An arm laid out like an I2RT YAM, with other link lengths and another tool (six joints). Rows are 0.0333 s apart.
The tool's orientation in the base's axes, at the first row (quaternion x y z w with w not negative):
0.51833 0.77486 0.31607 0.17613
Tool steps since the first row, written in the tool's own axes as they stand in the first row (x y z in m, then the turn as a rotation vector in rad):
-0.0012 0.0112 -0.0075 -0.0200 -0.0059 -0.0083
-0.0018 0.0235 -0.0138 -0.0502 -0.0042 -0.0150
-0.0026 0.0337 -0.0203 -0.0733 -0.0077 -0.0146
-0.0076 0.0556 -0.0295 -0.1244 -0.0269 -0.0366
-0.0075 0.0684 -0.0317 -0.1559 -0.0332 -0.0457
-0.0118 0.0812 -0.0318 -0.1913 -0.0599 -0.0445
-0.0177 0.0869 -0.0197 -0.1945 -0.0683 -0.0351
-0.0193 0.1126 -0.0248 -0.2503 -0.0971 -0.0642
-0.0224 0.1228 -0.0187 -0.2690 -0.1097 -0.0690
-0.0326 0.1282 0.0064 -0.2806 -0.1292 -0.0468
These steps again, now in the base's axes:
0.0037 -0.0005 0.0130 -0.0011 -0.0224 0.0011
0.0087 0.0003 0.0259 0.0082 -0.0516 0.0055
0.0122 0.0002 0.0375 0.0153 -0.0736 0.0016
0.0238 -0.0014 0.0587 0.0092 -0.1321 0.0021
0.0313 0.0014 0.0690 0.0120 -0.1654 0.0029
0.0418 0.0008 0.0774 0.0085 -0.2044 -0.0179
0.0554 0.0006 0.0720 0.0096 -0.2066 -0.0307
0.0707 0.0043 0.0930 -0.0055 -0.2742 -0.0316
0.0827 0.0060 0.0951 -0.0096 -0.2961 -0.0375
0.1056 0.0058 0.0797 -0.0051 -0.3050 -0.0677

